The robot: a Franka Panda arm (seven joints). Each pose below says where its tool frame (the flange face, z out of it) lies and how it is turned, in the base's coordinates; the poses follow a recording.
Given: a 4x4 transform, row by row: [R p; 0 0 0 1], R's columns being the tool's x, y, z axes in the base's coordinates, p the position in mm. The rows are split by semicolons.
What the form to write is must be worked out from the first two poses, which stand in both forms.
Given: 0.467 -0.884 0.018 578; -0.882 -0.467 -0.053 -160; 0.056 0.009 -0.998 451; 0 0 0 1
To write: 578 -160 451; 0.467 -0.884 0.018; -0.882 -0.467 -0.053; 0.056 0.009 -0.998
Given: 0.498 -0.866 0.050 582; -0.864 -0.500 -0.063 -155; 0.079 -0.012 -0.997 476; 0 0 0 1
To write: 582 -155 476; 0.498 -0.866 0.050; -0.864 -0.500 -0.063; 0.079 -0.012 -0.997
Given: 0.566 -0.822 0.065 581; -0.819 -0.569 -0.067 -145; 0.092 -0.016 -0.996 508; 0 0 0 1
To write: 581 -145 508; 0.566 -0.822 0.065; -0.819 -0.569 -0.067; 0.092 -0.016 -0.996
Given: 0.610 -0.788 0.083 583; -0.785 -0.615 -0.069 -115; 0.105 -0.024 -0.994 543; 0 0 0 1
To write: 583 -115 543; 0.610 -0.788 0.083; -0.785 -0.615 -0.069; 0.105 -0.024 -0.994
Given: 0.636 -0.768 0.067 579; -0.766 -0.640 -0.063 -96; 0.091 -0.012 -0.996 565; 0 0 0 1
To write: 579 -96 565; 0.636 -0.768 0.067; -0.766 -0.640 -0.063; 0.091 -0.012 -0.996
